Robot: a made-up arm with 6 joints.
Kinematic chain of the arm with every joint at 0, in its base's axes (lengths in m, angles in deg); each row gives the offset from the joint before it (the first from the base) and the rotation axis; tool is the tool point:
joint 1: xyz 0 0 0.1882 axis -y
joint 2: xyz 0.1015 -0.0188 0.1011 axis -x
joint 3: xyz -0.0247 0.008 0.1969 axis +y
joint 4: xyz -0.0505 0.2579 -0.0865 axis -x
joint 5: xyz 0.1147 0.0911 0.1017 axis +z
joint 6: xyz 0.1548 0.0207 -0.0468 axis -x
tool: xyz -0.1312 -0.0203 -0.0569
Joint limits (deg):
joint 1: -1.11..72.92
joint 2: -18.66..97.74
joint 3: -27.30..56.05
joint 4: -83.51..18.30
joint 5: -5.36..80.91
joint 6: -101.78..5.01
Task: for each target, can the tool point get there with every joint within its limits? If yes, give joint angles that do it. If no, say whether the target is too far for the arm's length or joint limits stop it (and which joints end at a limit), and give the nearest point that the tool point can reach.
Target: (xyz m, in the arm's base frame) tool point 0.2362 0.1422 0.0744
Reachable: yes | joints 43.85 78.42 42.00 -10.66 18.34 -8.58
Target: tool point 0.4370 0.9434 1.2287
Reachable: no: too far | nearest point 0.1824 0.3269 0.6225 | short by 0.901 m
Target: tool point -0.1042 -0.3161 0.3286
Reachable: no: joint limits stop it (at a limit: joint 1, joint 2, joint 4, joint 5, joint 6) | nearest point 0.2629 -0.0116 0.1958 | short by 0.495 m
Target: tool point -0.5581 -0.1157 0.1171
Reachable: no: joint limits stop it (at a limit: joint 1, joint 2, joint 3, joint 4, joint 6) | nearest point -0.3980 0.1197 0.3668 | short by 0.379 m
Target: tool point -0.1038 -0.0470 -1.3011
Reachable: no: too far | nearest point 0.0234 0.0203 -0.1670 | short by 1.143 m
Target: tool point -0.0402 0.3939 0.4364
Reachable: yes | joints 37.47 5.02 23.95 -24.30 31.99 -53.92
